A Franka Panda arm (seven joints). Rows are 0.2 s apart.
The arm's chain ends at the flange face. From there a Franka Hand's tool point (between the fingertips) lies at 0.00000 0.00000 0.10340 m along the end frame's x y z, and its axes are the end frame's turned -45 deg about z.
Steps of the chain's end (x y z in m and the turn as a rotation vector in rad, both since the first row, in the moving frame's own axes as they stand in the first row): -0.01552 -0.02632 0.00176 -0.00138 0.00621 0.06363; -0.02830 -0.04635 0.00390 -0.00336 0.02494 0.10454; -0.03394 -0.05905 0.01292 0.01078 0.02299 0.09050; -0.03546 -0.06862 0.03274 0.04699 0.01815 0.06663; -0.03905 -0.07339 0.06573 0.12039 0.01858 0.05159
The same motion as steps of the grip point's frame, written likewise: 0.00797 -0.02902 0.00176 -0.00537 0.00342 0.06363; 0.01423 -0.05064 0.00387 -0.02001 0.01526 0.10454; 0.02018 -0.06475 0.01289 -0.00863 0.02388 0.09050; 0.02828 -0.07554 0.03261 0.02039 0.04606 0.06663; 0.03460 -0.08667 0.06496 0.07199 0.09827 0.05159
